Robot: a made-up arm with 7 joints. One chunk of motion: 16 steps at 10 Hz.
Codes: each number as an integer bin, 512 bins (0 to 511) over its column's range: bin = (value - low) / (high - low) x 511, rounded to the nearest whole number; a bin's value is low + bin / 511 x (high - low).
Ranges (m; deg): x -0.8..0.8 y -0.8..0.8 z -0.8..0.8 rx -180..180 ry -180..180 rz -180..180
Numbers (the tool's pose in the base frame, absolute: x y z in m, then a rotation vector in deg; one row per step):
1: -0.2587 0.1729 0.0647 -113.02 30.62 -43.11
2: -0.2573 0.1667 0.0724 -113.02 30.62 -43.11
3: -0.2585 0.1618 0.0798 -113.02 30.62 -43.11
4: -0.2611 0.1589 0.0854 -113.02 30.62 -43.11
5: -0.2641 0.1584 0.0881 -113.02 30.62 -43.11
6: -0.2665 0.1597 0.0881 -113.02 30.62 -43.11
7: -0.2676 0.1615 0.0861 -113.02 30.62 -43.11
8: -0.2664 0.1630 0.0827 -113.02 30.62 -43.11
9: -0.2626 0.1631 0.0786 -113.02 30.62 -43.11
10: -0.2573 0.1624 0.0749 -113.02 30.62 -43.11
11: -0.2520 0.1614 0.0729 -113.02 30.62 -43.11
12: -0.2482 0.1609 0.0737 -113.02 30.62 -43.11
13: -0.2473 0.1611 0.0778 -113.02 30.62 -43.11
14: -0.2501 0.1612 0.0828 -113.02 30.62 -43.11
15: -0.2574 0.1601 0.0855 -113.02 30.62 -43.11
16: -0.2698 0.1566 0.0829 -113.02 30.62 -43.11
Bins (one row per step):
1: 173 311 276 95 299 194
2: 173 309 279 95 299 194
3: 173 307 281 95 299 194
4: 172 306 283 95 299 194
5: 171 306 284 95 299 194
6: 170 307 284 95 299 194
7: 170 307 283 95 299 194
8: 170 308 282 95 299 194
9: 172 308 281 95 299 194
10: 173 307 279 95 299 194
11: 175 307 279 95 299 194
12: 176 307 279 95 299 194
13: 177 307 280 95 299 194
14: 176 307 282 95 299 194
15: 173 307 283 95 299 194
16: 169 306 282 95 299 194

